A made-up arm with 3 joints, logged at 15 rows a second.
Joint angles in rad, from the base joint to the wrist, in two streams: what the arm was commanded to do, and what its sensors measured. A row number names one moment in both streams.
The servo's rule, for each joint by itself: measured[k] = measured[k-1] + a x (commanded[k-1-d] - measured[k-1]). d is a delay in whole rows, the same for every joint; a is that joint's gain. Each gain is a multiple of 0.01, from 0.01 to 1. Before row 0 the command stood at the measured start. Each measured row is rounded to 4 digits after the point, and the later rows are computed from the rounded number. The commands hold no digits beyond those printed.
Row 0, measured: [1.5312, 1.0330, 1.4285]
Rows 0 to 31, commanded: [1.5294, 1.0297, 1.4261]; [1.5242, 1.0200, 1.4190]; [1.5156, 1.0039, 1.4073]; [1.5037, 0.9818, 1.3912]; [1.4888, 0.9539, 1.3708]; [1.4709, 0.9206, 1.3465]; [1.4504, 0.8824, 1.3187]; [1.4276, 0.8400, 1.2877]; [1.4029, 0.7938, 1.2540]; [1.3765, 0.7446, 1.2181]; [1.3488, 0.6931, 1.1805]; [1.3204, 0.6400, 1.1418]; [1.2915, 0.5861, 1.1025]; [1.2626, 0.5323, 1.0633]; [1.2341, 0.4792, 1.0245]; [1.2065, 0.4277, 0.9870]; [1.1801, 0.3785, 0.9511]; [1.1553, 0.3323, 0.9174]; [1.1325, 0.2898, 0.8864]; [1.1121, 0.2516, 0.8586]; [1.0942, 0.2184, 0.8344]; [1.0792, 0.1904, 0.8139]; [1.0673, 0.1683, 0.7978]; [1.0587, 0.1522, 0.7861]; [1.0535, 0.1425, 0.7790]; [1.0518, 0.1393, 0.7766]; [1.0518, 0.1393, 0.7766]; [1.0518, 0.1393, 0.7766]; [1.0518, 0.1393, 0.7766]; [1.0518, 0.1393, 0.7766]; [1.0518, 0.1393, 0.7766]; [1.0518, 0.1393, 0.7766]
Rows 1 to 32, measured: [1.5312, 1.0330, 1.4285]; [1.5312, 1.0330, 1.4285]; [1.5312, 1.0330, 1.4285]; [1.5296, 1.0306, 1.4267]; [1.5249, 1.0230, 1.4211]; [1.5168, 1.0092, 1.4110]; [1.5054, 0.9895, 1.3965]; [1.4910, 0.9639, 1.3777]; [1.4735, 0.9327, 1.3549]; [1.4534, 0.8965, 1.3285]; [1.4310, 0.8558, 1.2987]; [1.4066, 0.8112, 1.2661]; [1.3804, 0.7632, 1.2311]; [1.3529, 0.7127, 1.1942]; [1.3246, 0.6604, 1.1559]; [1.2958, 0.6069, 1.1169]; [1.2669, 0.5532, 1.0778]; [1.2384, 0.4999, 1.0389]; [1.2106, 0.4479, 1.0010]; [1.1841, 0.3979, 0.9646]; [1.1590, 0.3507, 0.9301]; [1.1359, 0.3069, 0.8982]; [1.1152, 0.2671, 0.8693]; [1.0969, 0.2320, 0.8438]; [1.0815, 0.2020, 0.8220]; [1.0691, 0.1777, 0.8043]; [1.0601, 0.1593, 0.7910]; [1.0544, 0.1472, 0.7822]; [1.0521, 0.1415, 0.7781]; [1.0518, 0.1399, 0.7770]; [1.0518, 0.1395, 0.7767]; [1.0518, 0.1394, 0.7766]
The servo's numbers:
d 3
a 0.87 0.72 0.73

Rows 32 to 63, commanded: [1.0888, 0.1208, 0.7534]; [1.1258, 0.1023, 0.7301]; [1.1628, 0.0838, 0.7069]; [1.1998, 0.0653, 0.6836]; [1.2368, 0.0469, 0.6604]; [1.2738, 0.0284, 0.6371]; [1.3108, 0.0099, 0.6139]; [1.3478, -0.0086, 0.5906]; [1.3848, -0.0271, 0.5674]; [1.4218, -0.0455, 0.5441]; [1.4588, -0.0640, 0.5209]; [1.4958, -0.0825, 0.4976]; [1.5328, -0.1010, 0.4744]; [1.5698, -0.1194, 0.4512]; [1.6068, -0.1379, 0.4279]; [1.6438, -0.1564, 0.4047]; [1.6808, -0.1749, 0.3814]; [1.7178, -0.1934, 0.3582]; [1.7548, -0.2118, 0.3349]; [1.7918, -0.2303, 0.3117]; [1.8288, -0.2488, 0.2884]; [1.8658, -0.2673, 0.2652]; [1.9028, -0.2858, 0.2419]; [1.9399, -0.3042, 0.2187]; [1.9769, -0.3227, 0.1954]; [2.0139, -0.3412, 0.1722]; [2.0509, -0.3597, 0.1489]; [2.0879, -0.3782, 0.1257]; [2.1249, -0.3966, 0.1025]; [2.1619, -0.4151, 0.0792]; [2.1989, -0.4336, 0.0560]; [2.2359, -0.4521, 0.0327]
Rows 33 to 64, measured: [1.0518, 0.1393, 0.7766]; [1.0518, 0.1393, 0.7766]; [1.0518, 0.1393, 0.7766]; [1.0840, 0.1260, 0.7597]; [1.1204, 0.1089, 0.7381]; [1.1573, 0.0908, 0.7153]; [1.1943, 0.0724, 0.6922]; [1.2313, 0.0540, 0.6690]; [1.2683, 0.0356, 0.6457]; [1.3053, 0.0171, 0.6225]; [1.3423, -0.0014, 0.5992]; [1.3793, -0.0199, 0.5760]; [1.4163, -0.0383, 0.5527]; [1.4533, -0.0568, 0.5295]; [1.4903, -0.0753, 0.5062]; [1.5273, -0.0938, 0.4830]; [1.5643, -0.1122, 0.4598]; [1.6013, -0.1307, 0.4365]; [1.6383, -0.1492, 0.4133]; [1.6753, -0.1677, 0.3900]; [1.7123, -0.1862, 0.3668]; [1.7493, -0.2046, 0.3435]; [1.7863, -0.2231, 0.3203]; [1.8233, -0.2416, 0.2970]; [1.8603, -0.2601, 0.2738]; [1.8973, -0.2786, 0.2505]; [1.9344, -0.2970, 0.2273]; [1.9714, -0.3155, 0.2040]; [2.0084, -0.3340, 0.1808]; [2.0454, -0.3525, 0.1575]; [2.0824, -0.3710, 0.1343]; [2.1194, -0.3894, 0.1111]
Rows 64 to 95, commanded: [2.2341, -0.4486, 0.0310]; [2.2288, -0.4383, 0.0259]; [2.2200, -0.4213, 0.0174]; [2.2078, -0.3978, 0.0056]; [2.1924, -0.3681, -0.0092]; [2.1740, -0.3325, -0.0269]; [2.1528, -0.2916, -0.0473]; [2.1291, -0.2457, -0.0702]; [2.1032, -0.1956, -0.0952]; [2.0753, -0.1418, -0.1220]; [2.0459, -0.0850, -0.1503]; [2.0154, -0.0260, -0.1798]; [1.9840, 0.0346, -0.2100]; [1.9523, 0.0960, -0.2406]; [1.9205, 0.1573, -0.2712]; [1.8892, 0.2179, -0.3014]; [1.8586, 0.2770, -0.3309]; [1.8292, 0.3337, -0.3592]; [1.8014, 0.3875, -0.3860]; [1.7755, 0.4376, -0.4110]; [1.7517, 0.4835, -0.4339]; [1.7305, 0.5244, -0.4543]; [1.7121, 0.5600, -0.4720]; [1.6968, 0.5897, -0.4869]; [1.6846, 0.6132, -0.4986]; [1.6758, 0.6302, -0.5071]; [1.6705, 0.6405, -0.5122]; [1.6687, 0.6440, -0.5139]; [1.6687, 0.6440, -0.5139]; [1.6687, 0.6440, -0.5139]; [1.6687, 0.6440, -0.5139]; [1.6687, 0.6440, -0.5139]
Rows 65 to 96, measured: [2.1564, -0.4079, 0.0878]; [2.1934, -0.4264, 0.0646]; [2.2304, -0.4449, 0.0413]; [2.2336, -0.4476, 0.0338]; [2.2294, -0.4409, 0.0280]; [2.2212, -0.4268, 0.0203]; [2.2095, -0.4059, 0.0096]; [2.1946, -0.3787, -0.0041]; [2.1767, -0.3454, -0.0207]; [2.1559, -0.3067, -0.0401]; [2.1326, -0.2628, -0.0621]; [2.1070, -0.2144, -0.0863]; [2.0794, -0.1621, -0.1124]; [2.0503, -0.1066, -0.1401]; [2.0199, -0.0486, -0.1691]; [1.9887, 0.0113, -0.1990]; [1.9570, 0.0723, -0.2294]; [1.9252, 0.1335, -0.2599]; [1.8939, 0.1943, -0.2902]; [1.8632, 0.2538, -0.3199]; [1.8336, 0.3113, -0.3486]; [1.8056, 0.3662, -0.3759]; [1.7794, 0.4176, -0.4015]; [1.7553, 0.4650, -0.4252]; [1.7337, 0.5078, -0.4464]; [1.7149, 0.5454, -0.4651]; [1.6992, 0.5773, -0.4810]; [1.6865, 0.6031, -0.4938]; [1.6772, 0.6226, -0.5035]; [1.6714, 0.6355, -0.5099]; [1.6691, 0.6416, -0.5128]; [1.6688, 0.6433, -0.5136]
